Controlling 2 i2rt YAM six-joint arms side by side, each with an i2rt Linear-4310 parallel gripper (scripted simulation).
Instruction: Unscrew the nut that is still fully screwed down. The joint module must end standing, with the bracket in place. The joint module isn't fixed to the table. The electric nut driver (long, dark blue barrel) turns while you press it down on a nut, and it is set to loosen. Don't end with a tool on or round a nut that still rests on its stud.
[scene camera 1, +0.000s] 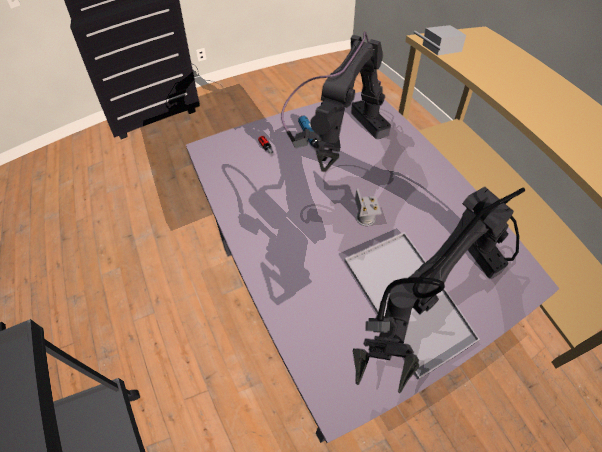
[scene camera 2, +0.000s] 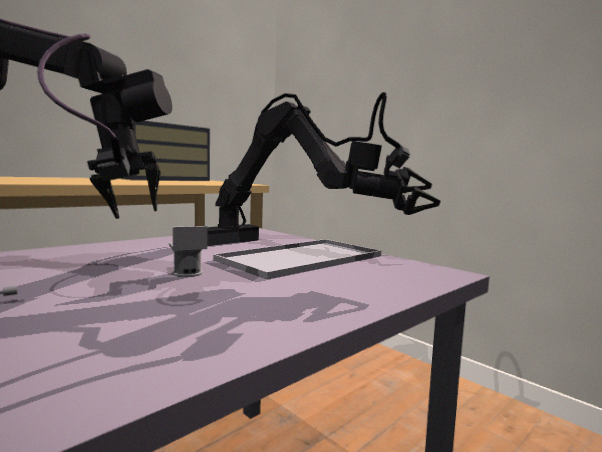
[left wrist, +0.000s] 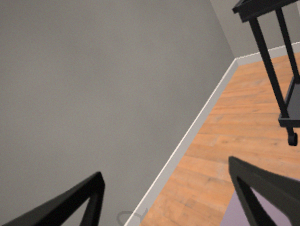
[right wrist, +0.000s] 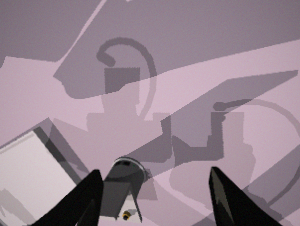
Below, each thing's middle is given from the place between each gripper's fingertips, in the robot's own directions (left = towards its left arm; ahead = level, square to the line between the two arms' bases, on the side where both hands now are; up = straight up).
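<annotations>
The shallow tray (scene camera 1: 436, 336) is 46 cm to the left of my right hand (scene camera 1: 323, 166), 15 cm below it and 6 cm behind it. As for the joint module (scene camera 2: 187, 263), I see it 14 cm to the left of my right hand, 12 cm below it and 9 cm behind it. Going by their middles, the joint module is the nearest to my right hand of the things named here.
Counted from my left gripper (scene camera 1: 377, 388), the joint module is 29 cm behind, 51 cm to the right and 16 cm below. With respect to the shallow tray, my left gripper is 18 cm above it, 26 cm past it and 19 cm to the left of it. By its middle, the joint module is nearer to my right hand than to my left gripper.
</annotations>
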